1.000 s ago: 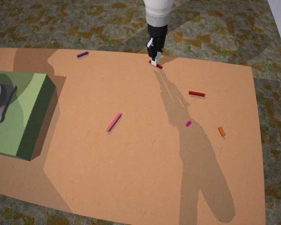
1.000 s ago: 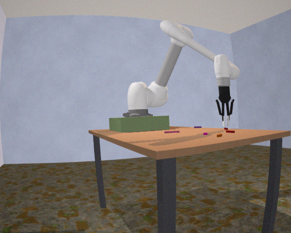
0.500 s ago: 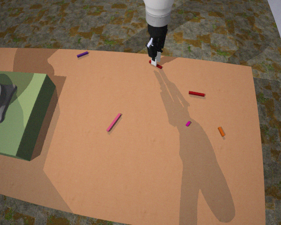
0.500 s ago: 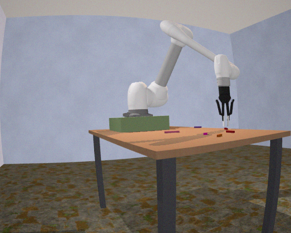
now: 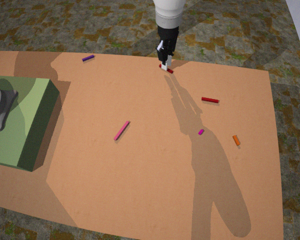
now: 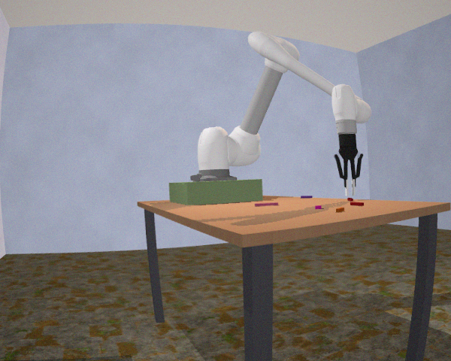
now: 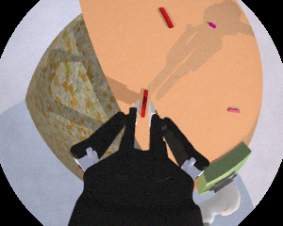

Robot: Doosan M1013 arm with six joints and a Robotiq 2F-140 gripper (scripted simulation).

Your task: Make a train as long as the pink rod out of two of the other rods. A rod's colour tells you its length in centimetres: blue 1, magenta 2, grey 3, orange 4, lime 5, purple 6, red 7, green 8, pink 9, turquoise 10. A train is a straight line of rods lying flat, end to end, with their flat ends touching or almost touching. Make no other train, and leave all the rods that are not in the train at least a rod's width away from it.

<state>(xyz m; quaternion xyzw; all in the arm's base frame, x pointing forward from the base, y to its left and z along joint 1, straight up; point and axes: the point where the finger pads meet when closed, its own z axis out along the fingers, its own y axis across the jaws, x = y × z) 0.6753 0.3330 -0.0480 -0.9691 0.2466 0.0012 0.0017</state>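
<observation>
Right now the magenta rod is 29 cm to the right of my hand, 16 cm ahead of it and 5 cm below it. Also, from my hand: purple rod: 38 cm behind, 5 cm below, 3 cm to the left; then orange rod: 31 cm to the right, 30 cm ahead, 5 cm below; then pink rod: 32 cm to the right, 14 cm behind, 5 cm below.
</observation>
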